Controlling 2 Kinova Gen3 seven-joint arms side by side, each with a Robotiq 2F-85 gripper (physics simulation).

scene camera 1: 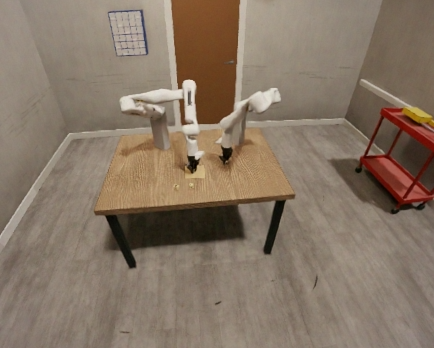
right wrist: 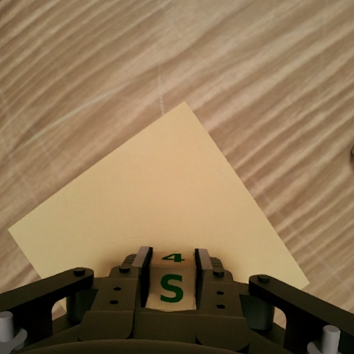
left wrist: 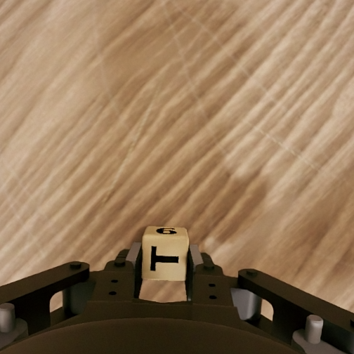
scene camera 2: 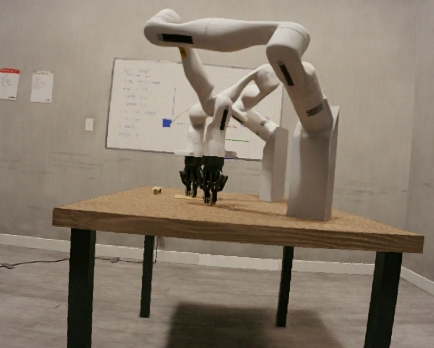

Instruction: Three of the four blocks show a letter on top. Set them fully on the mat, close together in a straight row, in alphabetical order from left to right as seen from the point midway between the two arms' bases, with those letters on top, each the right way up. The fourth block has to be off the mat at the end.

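Frame: origin at the left arm's base, x left, y down, z back, level; centimetres.
Seen in the pictures: left gripper, between the fingertips: [scene camera 1: 225, 163] [scene camera 2: 209, 203]; right gripper, between the fingertips: [scene camera 1: 193, 171] [scene camera 2: 190, 196]; left arm's base, origin of its link: [scene camera 2: 316, 121]; right arm's base, origin of its link: [scene camera 1: 157, 113].
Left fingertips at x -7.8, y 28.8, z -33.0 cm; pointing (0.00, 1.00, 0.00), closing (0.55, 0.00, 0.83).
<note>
Offsets run from my left fingertips to a thing's top centre. Level surfaces: height alone.
My left gripper [scene camera 1: 226, 162] [scene camera 2: 210, 202] [left wrist: 164, 258] is shut on the T block [left wrist: 176, 274], low at the table, off the mat. Its top shows a black T lying sideways in the left wrist view; a side shows a digit. My right gripper [scene camera 1: 193, 171] [scene camera 2: 190, 194] [right wrist: 173, 263] is shut on the S block [right wrist: 188, 291], low over the mat {dx -21.3, dy +0.3, dz -12.2 cm} [scene camera 1: 201, 175] [scene camera 2: 180, 197] [right wrist: 175, 175]. A green S is on top, upright in the right wrist view, and a 4 on a side. Two more blocks, one block {dx -30.0, dy -1.8, dz -30.8 cm} [scene camera 1: 176, 187] and another block {dx -20.6, dy -1.8, dz -28.1 cm} [scene camera 1: 191, 185], lie off the mat; their tops are too small to read.
The wooden table {dy +0.9 cm} [scene camera 1: 250, 185] [scene camera 2: 125, 215] carries both arms. In scene camera 2 a small block [scene camera 2: 157, 190] shows left of the grippers. The two grippers are side by side, a short gap apart in scene camera 1. A red cart [scene camera 1: 395, 188] stands away from the table.
</note>
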